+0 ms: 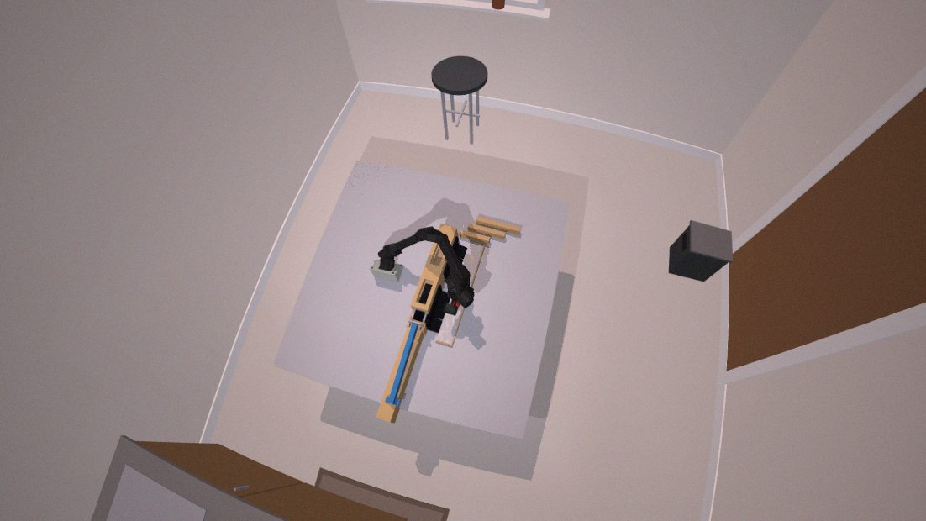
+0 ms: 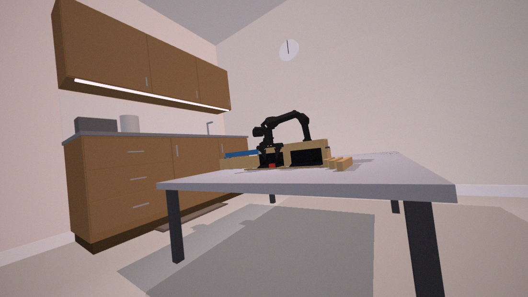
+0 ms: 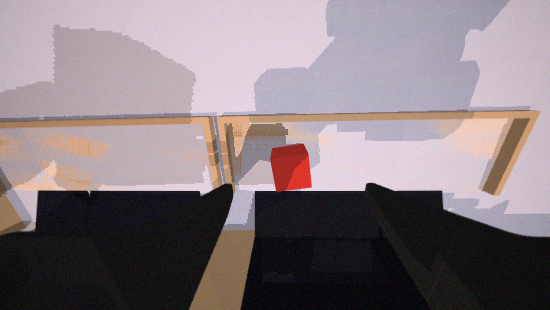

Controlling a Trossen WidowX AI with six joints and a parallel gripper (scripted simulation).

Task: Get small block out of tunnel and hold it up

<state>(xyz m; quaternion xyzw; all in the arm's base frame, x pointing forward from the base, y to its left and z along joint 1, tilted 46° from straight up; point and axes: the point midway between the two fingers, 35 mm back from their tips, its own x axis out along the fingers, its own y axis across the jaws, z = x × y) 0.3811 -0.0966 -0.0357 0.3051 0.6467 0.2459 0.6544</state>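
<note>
Now: the red block 5 cm below my gripper tip. From my gripper tip the other things lie so: covered tunnel: 12 cm to the right, 12 cm behind.
</note>
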